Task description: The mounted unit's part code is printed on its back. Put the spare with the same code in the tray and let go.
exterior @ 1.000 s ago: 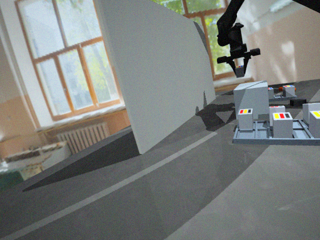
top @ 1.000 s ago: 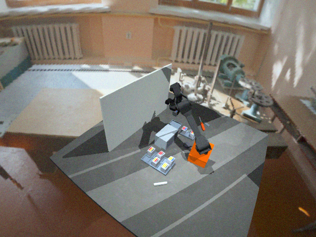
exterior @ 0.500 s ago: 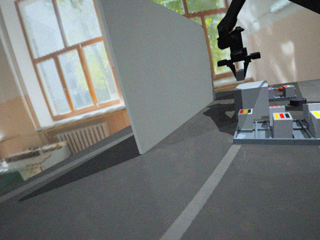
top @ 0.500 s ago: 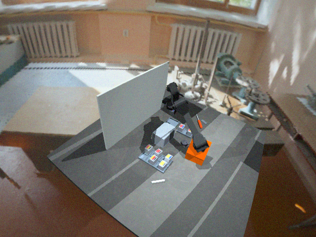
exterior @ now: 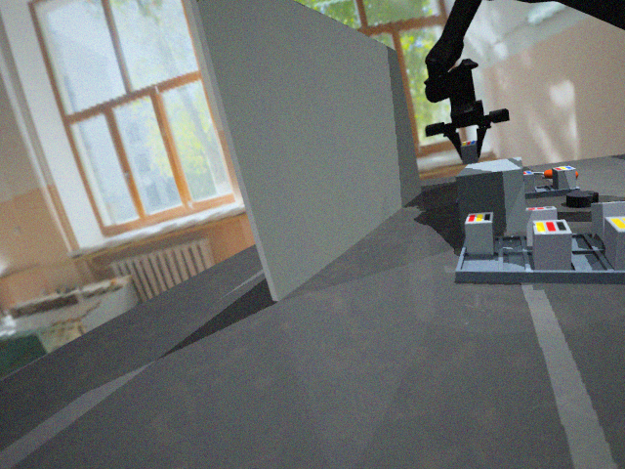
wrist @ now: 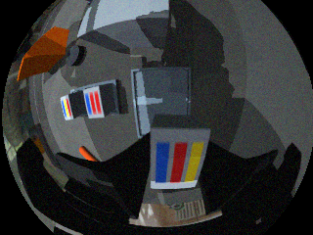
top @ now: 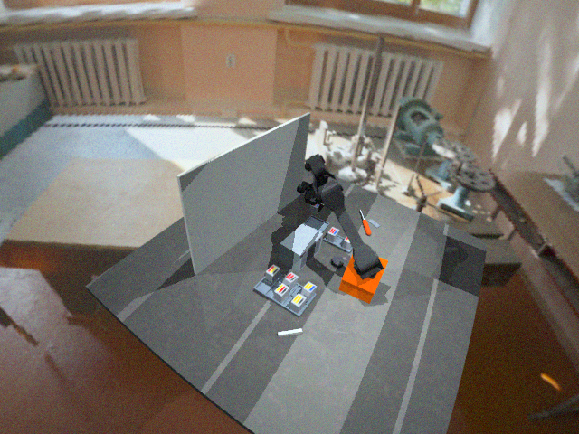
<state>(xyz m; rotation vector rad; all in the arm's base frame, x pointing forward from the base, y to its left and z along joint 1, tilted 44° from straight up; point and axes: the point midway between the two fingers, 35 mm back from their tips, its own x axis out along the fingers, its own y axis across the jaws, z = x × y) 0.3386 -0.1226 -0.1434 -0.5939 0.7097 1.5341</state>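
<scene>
My gripper tip is 10 cm above the grey tray, 1 cm to the right of it and 1 cm past it. Also, from my gripper tip: tall panel 20 cm ahead, 18 cm to the left, 13 cm above; then black disc 20 cm behind, 13 cm to the left, 9 cm below; then mounted unit 20 cm to the left, 5 cm below, 5 cm behind.
</scene>
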